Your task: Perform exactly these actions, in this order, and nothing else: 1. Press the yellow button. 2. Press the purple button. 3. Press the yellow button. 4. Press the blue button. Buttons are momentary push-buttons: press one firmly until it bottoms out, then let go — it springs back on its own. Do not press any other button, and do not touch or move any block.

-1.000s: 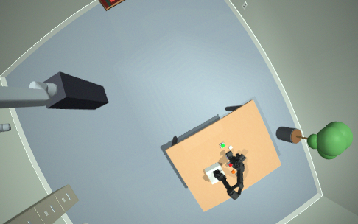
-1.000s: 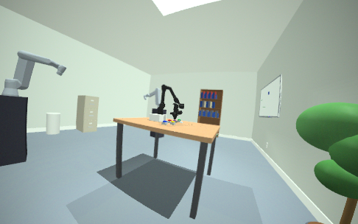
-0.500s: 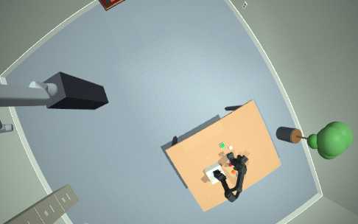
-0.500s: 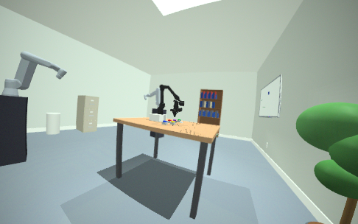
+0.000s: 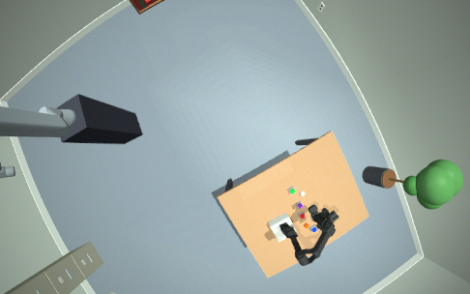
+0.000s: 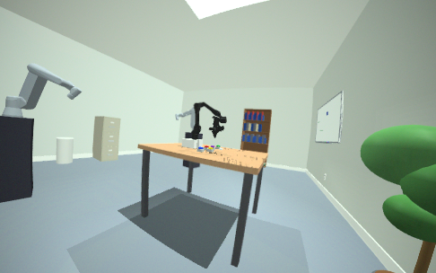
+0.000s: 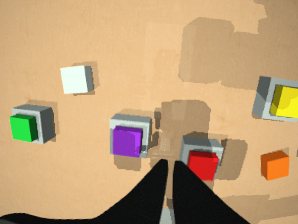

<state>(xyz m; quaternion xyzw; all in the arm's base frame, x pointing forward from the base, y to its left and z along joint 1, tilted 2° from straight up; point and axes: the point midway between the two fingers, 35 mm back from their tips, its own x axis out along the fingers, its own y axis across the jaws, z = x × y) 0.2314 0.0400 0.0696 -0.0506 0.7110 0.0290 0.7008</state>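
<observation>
The yellow button lies 13 cm to the right of my gripper tip, 10 cm below it and 5 cm ahead of it. From my gripper tip the other things lie so: red button (10 cm below, 5 cm to the right, 5 cm behind); then white block (12 cm to the left, 12 cm below, 2 cm ahead); then purple button (10 cm below, 4 cm to the left, 4 cm behind).
</observation>
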